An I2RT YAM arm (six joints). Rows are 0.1 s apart.
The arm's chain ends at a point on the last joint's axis. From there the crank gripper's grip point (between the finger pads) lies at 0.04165 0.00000 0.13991 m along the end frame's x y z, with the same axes.
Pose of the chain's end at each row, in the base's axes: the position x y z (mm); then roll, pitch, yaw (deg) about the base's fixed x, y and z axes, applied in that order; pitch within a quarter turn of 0, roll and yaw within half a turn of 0:
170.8 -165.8 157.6 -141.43 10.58 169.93
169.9 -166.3 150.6 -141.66 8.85 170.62
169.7 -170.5 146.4 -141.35 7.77 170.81
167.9 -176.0 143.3 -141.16 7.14 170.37
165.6 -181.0 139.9 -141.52 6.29 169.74
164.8 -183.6 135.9 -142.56 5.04 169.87
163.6 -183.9 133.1 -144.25 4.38 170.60
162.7 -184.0 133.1 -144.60 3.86 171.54
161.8 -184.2 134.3 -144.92 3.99 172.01
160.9 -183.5 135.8 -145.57 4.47 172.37
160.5 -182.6 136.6 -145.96 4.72 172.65
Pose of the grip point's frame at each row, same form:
135.0 -248.0 42.4 -141.43 10.58 169.93
131.8 -248.0 35.8 -141.66 8.85 170.62
129.6 -252.5 32.5 -141.35 7.77 170.81
125.8 -257.9 30.0 -141.16 7.14 170.37
121.2 -261.4 26.5 -141.52 6.29 169.74
118.6 -261.7 21.6 -142.56 5.04 169.87
117.8 -259.2 16.7 -144.25 4.38 170.60
117.3 -259.2 16.5 -144.60 3.86 171.54
117.4 -259.2 17.2 -144.92 3.99 172.01
118.2 -257.6 17.5 -145.57 4.47 172.37
118.8 -256.2 17.6 -145.96 4.72 172.65

